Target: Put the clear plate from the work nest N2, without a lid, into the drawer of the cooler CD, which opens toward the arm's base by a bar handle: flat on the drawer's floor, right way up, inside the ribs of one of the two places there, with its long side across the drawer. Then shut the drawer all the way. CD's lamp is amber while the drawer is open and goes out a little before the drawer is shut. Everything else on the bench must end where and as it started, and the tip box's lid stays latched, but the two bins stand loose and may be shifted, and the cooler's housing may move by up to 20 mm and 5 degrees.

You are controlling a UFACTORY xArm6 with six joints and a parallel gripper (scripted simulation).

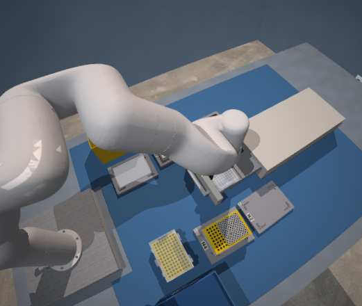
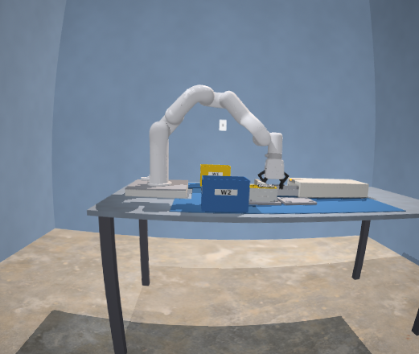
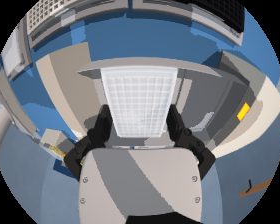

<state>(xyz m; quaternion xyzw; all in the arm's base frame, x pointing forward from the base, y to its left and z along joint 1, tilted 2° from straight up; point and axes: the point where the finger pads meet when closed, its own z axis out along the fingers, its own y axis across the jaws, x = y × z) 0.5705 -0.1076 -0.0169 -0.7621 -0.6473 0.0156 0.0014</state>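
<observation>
The drawer is 3 cm ahead of my hand, 1 cm to the right of it and 1 cm below it. From my hand the other things lie so: white plate: 20 cm to the left, 6 cm behind, 2 cm below; then black plate: 17 cm to the left, 11 cm ahead, 2 cm below; then work nest N2: 20 cm to the right, 4 cm ahead, 3 cm below.
</observation>
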